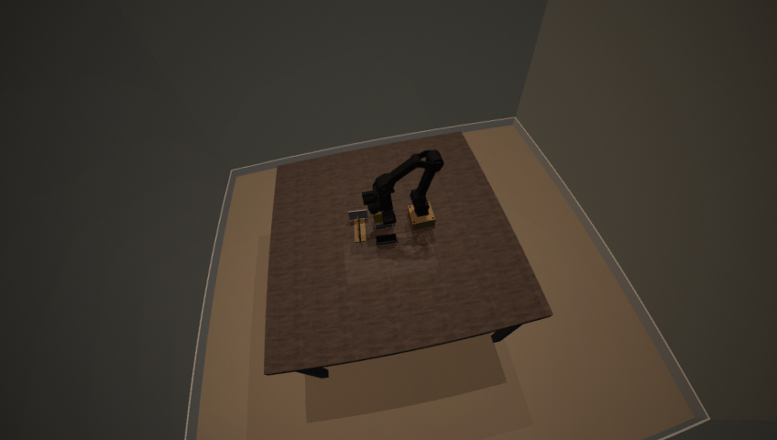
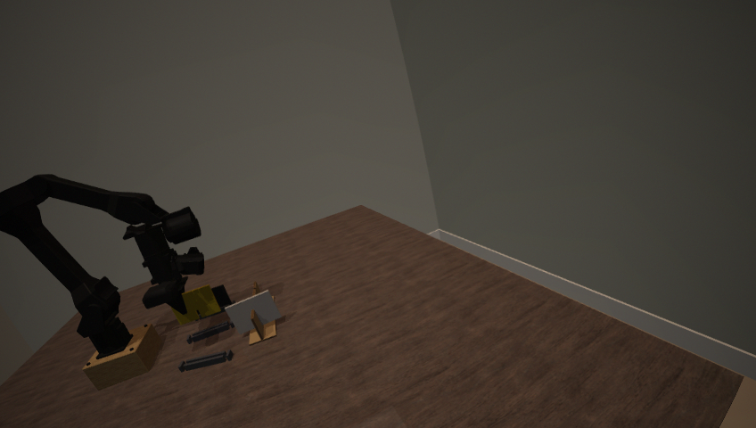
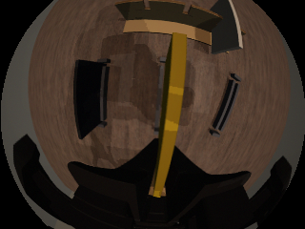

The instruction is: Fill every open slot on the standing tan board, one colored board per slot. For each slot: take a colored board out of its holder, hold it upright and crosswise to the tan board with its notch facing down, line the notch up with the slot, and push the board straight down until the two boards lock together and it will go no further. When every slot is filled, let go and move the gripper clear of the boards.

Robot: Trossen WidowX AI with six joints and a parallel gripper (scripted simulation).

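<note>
My gripper tip is now 160 mm short of the tan board, 20 mm to the left of it and 50 mm above it. Round my gripper tip: yellow board: 30 mm ahead; dark board: 30 mm ahead, 100 mm to the left, 50 mm below.
</note>
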